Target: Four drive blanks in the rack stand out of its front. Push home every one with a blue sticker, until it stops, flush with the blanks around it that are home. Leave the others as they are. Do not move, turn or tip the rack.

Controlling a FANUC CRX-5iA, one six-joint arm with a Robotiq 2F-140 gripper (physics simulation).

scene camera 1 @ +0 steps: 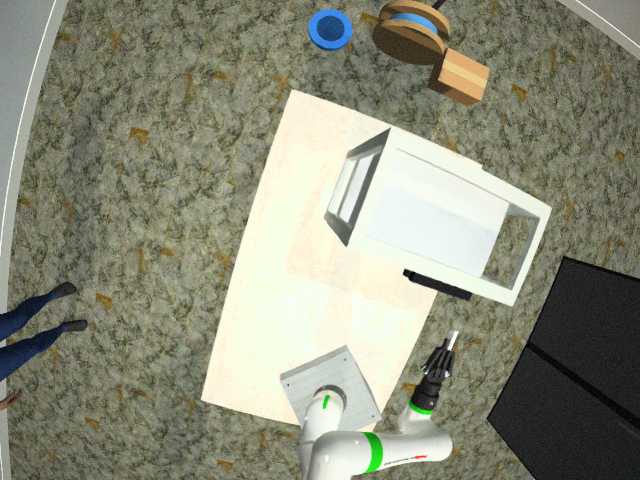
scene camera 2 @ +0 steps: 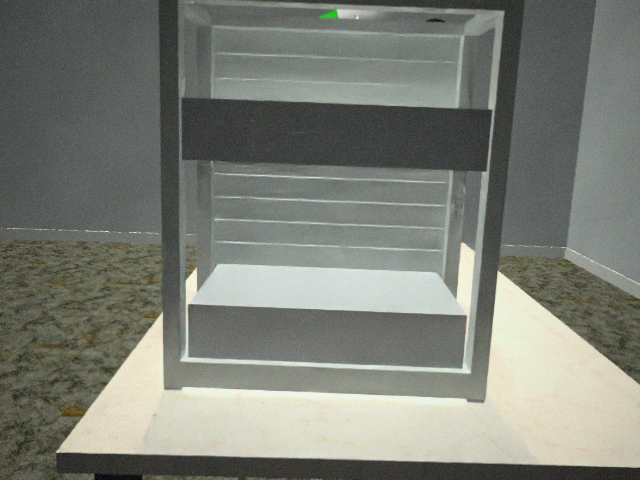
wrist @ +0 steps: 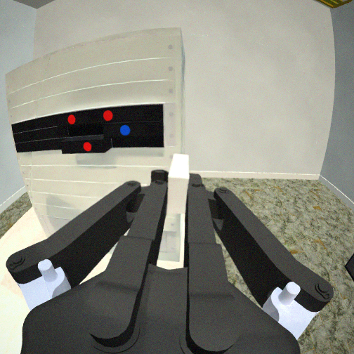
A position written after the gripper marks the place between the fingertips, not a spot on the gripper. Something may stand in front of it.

Observation:
In view: the gripper (scene camera 1: pixel 454 330) and a rack (scene camera 2: pixel 329 215).
The rack is seen too in scene camera 1 (scene camera 1: pixel 413 205). The gripper shows as well in the wrist view (wrist: pixel 179 167).

